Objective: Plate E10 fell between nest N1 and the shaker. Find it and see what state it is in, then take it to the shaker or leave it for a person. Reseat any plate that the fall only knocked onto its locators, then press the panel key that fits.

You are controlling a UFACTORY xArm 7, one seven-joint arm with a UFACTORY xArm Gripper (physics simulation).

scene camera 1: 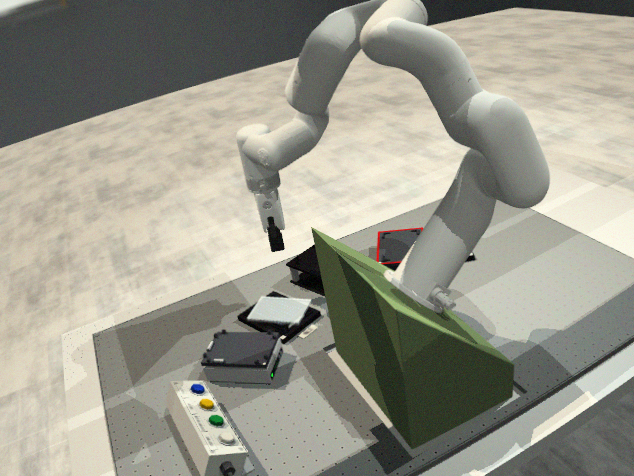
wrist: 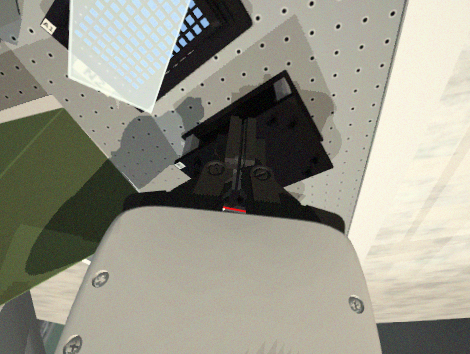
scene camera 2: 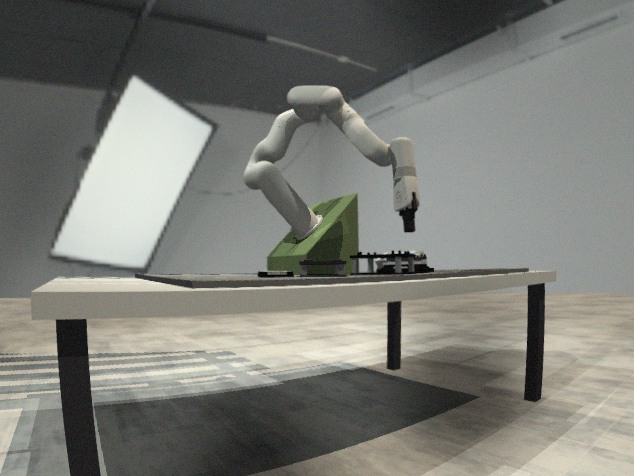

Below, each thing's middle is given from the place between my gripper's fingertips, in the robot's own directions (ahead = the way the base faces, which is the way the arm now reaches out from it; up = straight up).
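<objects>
From my hand: pale clear plate (scene camera 1: 279,310), 6 cm to the left, 9 cm behind, 10 cm below. Red-outlined dark plate (scene camera 1: 395,246), 7 cm behind my hand, 30 cm to the right, 9 cm below. Lidded shaker (scene camera 1: 253,357), 18 cm behind my hand, 20 cm to the left, 10 cm below.
</objects>
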